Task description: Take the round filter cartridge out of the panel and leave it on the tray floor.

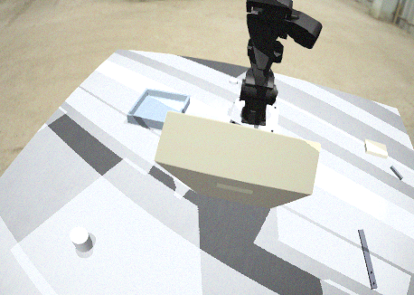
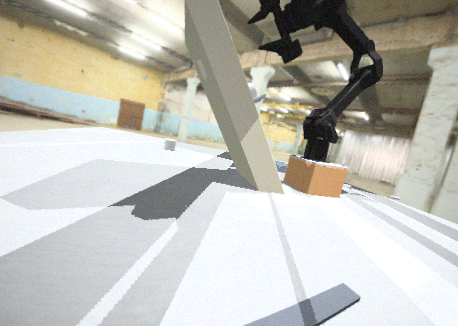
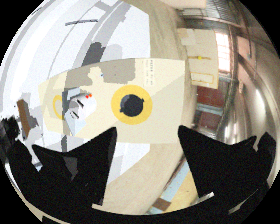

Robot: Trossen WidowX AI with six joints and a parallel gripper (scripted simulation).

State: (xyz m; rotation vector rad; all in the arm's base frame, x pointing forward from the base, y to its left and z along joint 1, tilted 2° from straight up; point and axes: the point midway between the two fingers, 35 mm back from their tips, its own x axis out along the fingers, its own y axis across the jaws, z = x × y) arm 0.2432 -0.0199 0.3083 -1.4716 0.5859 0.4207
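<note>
Now: gripper tip 14 cm above the round filter cartridge and 2 cm past it. From my gripper tip the other things lie so: blue-grey tray 37 cm behind, 36 cm below, 25 cm to the right; then short dark bar 54 cm to the left, 36 cm below, 23 cm behind; then cream block 48 cm to the left, 36 cm below, 33 cm behind.
</note>
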